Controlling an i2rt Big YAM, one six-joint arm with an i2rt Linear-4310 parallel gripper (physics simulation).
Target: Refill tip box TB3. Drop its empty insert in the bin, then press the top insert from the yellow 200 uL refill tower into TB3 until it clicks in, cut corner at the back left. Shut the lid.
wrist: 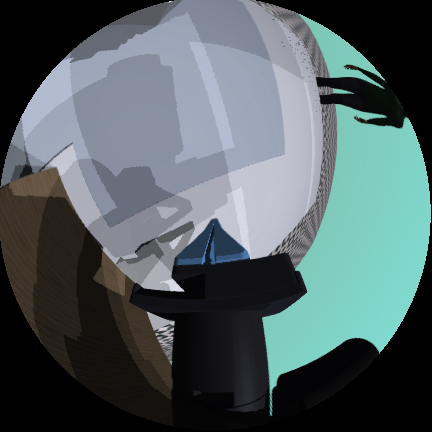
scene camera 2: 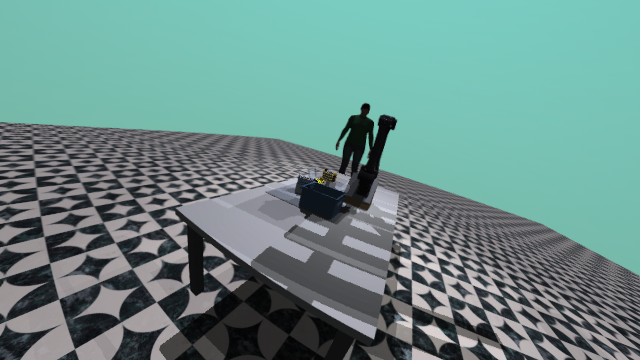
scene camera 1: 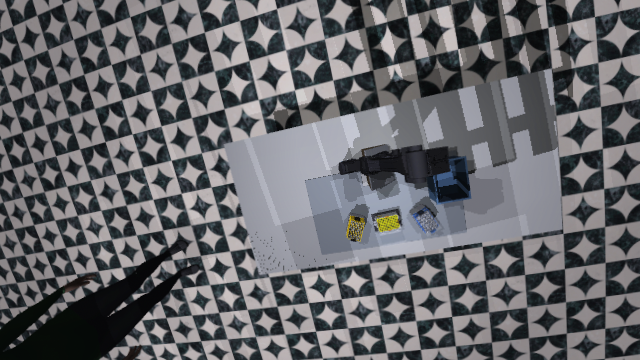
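The yellow refill tower (scene camera 1: pixel 356 228) (scene camera 2: pixel 329 175) stands at the left of the row in the first scene view. Beside it, the middle tip box (scene camera 1: pixel 387 223) shows a bright yellow, dotted top inside a pale rim; its label cannot be read, and its lid and cut corner are too small to make out. The blue bin (scene camera 1: pixel 463 170) (scene camera 2: pixel 320 201) stands behind and right of the row, partly under the arm. My gripper (wrist: pixel 214 222) is shut and empty, its blue fingertips together, high above the table and apart from the tower and box. Its fingertips cannot be made out in the scene views.
A blue-topped rack (scene camera 1: pixel 426 220) (scene camera 2: pixel 303 183) stands turned at the right of the row. The arm (scene camera 1: pixel 385 161) (scene camera 2: pixel 381 142) rises from a wooden base (wrist: pixel 22 225). The grey-blue mat (scene camera 1: pixel 327 200) (wrist: pixel 255 105) lies on the table (scene camera 1: pixel 272 175). A person (scene camera 1: pixel 65 320) (scene camera 2: pixel 360 131) stands beyond the table.
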